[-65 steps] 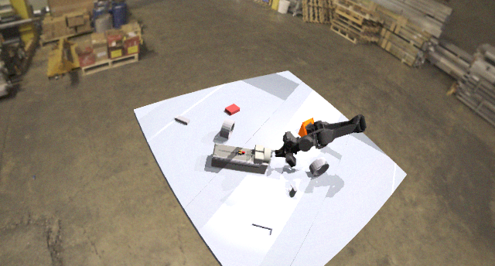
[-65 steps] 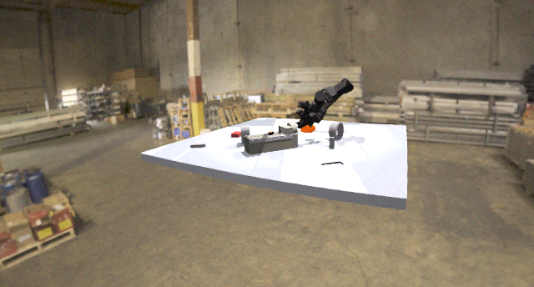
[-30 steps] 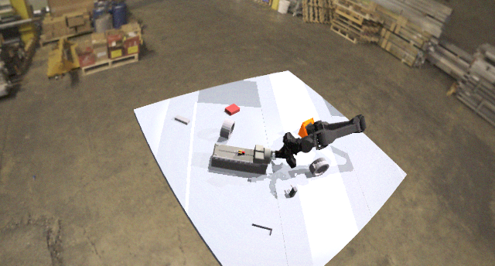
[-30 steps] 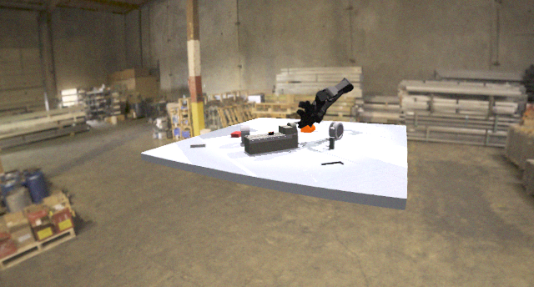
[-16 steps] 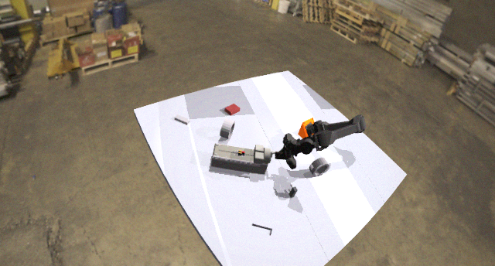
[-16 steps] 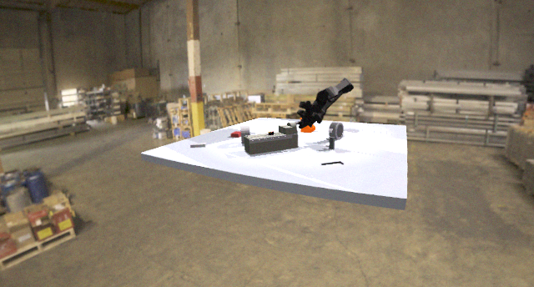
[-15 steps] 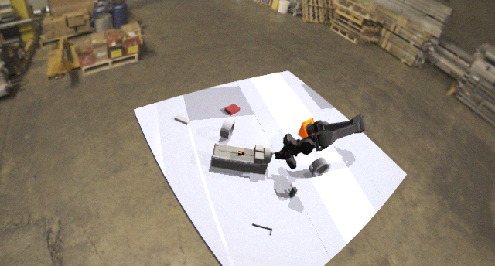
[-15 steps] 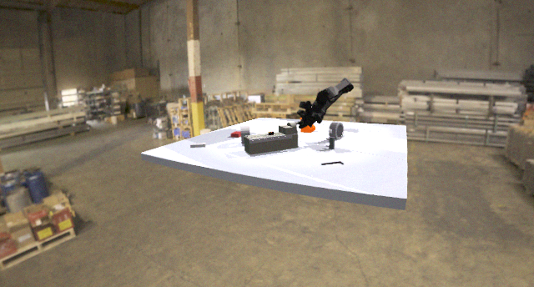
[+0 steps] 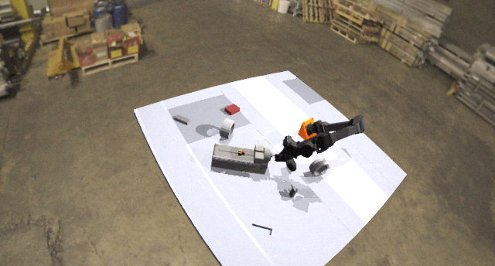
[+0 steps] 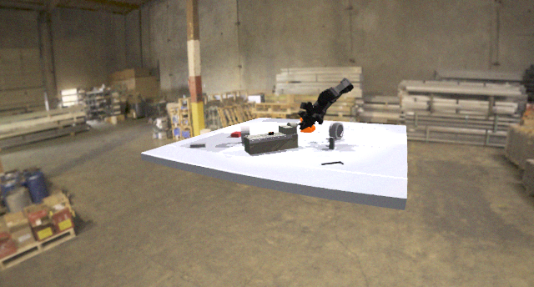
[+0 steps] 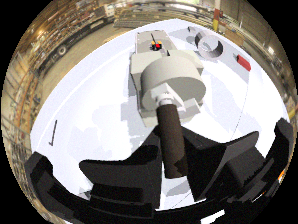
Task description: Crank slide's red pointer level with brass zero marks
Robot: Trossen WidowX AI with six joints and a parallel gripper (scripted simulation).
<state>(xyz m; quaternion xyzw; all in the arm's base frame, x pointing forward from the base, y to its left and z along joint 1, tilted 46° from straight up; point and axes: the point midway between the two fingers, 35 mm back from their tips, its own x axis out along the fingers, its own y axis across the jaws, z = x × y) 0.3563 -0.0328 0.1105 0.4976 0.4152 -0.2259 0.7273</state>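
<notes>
My gripper tip is 9 cm short of the red pointer and 12 cm to the left of it. From my gripper tip the other things lie so: hex key (26 cm ahead, 22 cm to the left, 8 cm below); dark crank handle (1 cm behind, 1 cm to the left, 3 cm above); small clip (3 cm ahead, 16 cm to the left, 6 cm below).
</notes>
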